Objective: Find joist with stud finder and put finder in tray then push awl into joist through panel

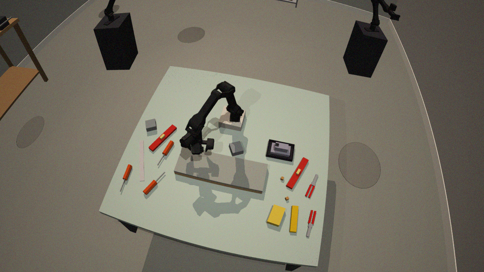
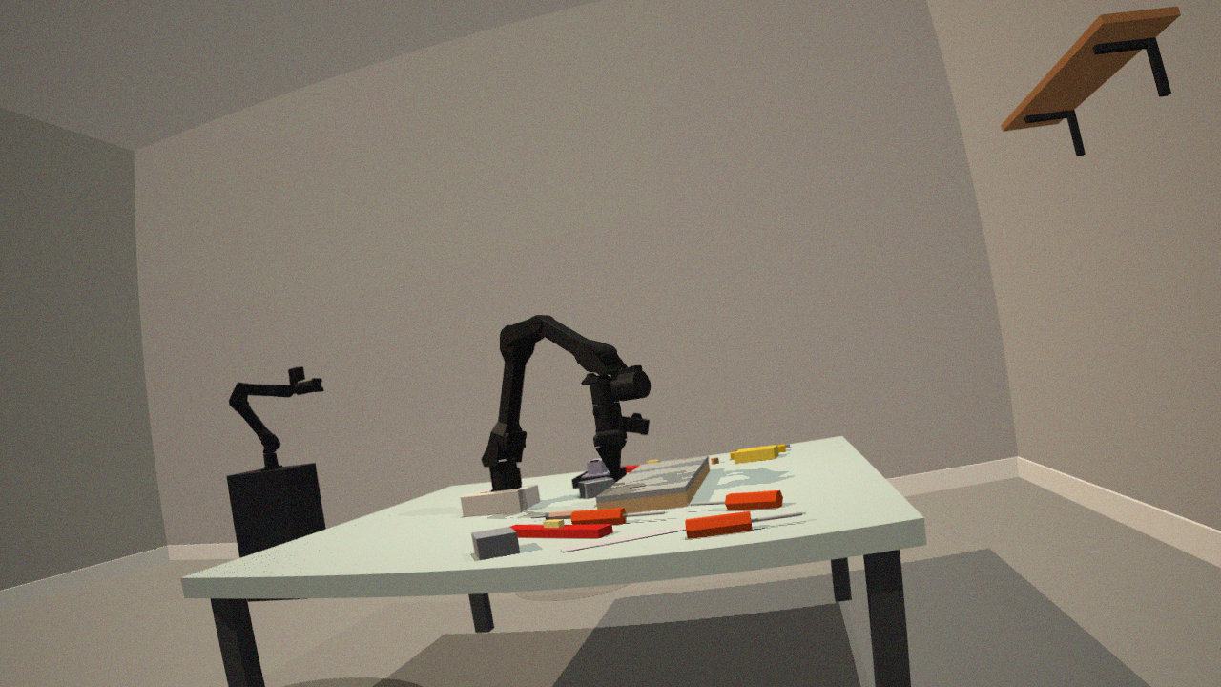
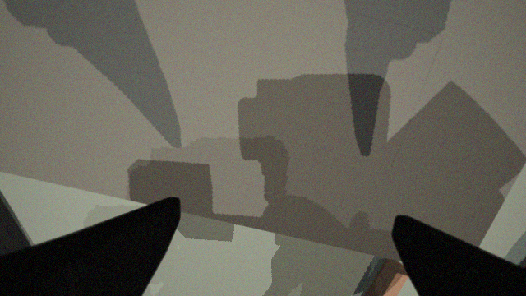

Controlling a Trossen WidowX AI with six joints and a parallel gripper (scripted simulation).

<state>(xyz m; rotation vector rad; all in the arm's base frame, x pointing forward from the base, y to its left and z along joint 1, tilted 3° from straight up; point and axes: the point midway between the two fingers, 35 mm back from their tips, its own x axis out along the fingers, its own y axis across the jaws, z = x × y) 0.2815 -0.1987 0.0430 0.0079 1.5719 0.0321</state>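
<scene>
My gripper tip is now 140 mm past the awl, 70 mm to the left of it and 60 mm above it. From my gripper tip the other things lie so: grey stud finder: 480 mm to the left, 80 mm behind, 10 mm below; dark tray: 490 mm to the left, 80 mm behind, 50 mm below; white strip: 370 mm to the right, 70 mm ahead, 60 mm below.
</scene>
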